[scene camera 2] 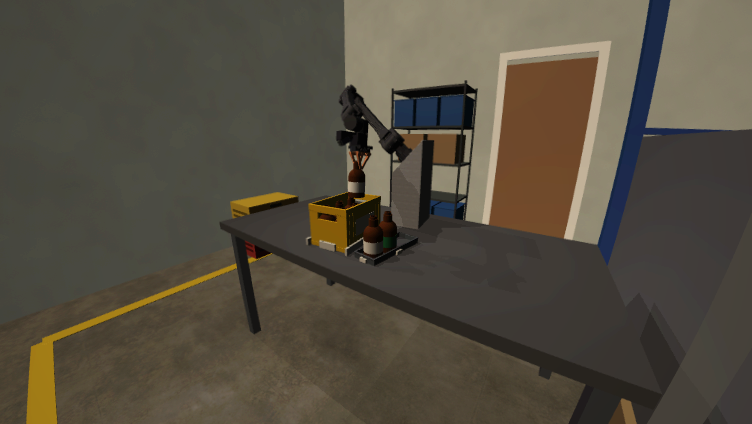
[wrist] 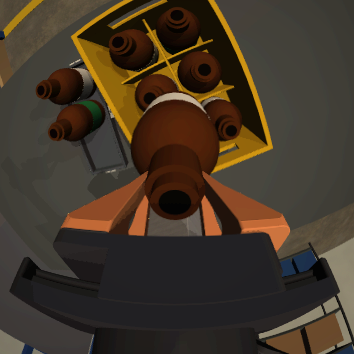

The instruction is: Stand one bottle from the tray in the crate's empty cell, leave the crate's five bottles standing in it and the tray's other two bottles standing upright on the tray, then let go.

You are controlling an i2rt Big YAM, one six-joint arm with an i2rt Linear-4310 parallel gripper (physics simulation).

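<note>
My gripper is shut on the neck of a brown white-labelled bottle. The bottle hangs upright over the yellow crate, its base near rim height in the scene view. In the wrist view the crate's bottles stand in their cells. The held bottle hides the near-left cell. A white-labelled bottle and a green-labelled bottle stand upright on the tray.
The tray stands close beside the crate on the dark table. Pale brackets sit at the crate's foot. The arm's grey pedestal rises behind the tray. A shelf rack stands behind the table.
</note>
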